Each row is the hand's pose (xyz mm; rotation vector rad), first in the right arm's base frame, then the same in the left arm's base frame.
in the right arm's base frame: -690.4 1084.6 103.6 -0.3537 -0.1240 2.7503
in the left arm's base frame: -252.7 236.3 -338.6 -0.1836 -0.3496 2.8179
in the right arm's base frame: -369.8 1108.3 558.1 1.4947 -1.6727 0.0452
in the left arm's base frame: 107.3 219.4 85.8 1.6729 -1.5646 -0.1102
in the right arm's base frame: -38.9 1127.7 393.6 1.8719 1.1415 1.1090
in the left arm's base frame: 417.7 297.9 -99.6 2.0301 1.2318 1.2136
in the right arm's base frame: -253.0 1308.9 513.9 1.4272 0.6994 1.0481
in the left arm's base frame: 201.6 435.2 66.5 1.6042 0.7653 1.1413
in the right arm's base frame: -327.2 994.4 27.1 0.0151 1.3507 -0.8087
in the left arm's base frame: 107.7 196.4 -458.5 0.0447 1.4894 -0.6239
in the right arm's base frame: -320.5 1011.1 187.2 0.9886 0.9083 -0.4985
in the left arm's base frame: 128.5 188.0 -299.0 1.0736 1.0848 -0.3957
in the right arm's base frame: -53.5 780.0 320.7 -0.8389 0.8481 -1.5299
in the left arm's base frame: 426.0 -33.4 -228.4 -0.8195 0.9732 -1.3293
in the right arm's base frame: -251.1 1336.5 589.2 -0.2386 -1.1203 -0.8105
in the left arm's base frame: 208.4 450.5 144.9 -0.0832 -0.9676 -0.7961
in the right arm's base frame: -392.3 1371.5 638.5 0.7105 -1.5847 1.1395
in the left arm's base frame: 70.2 462.8 210.7 0.9407 -1.5951 1.0372
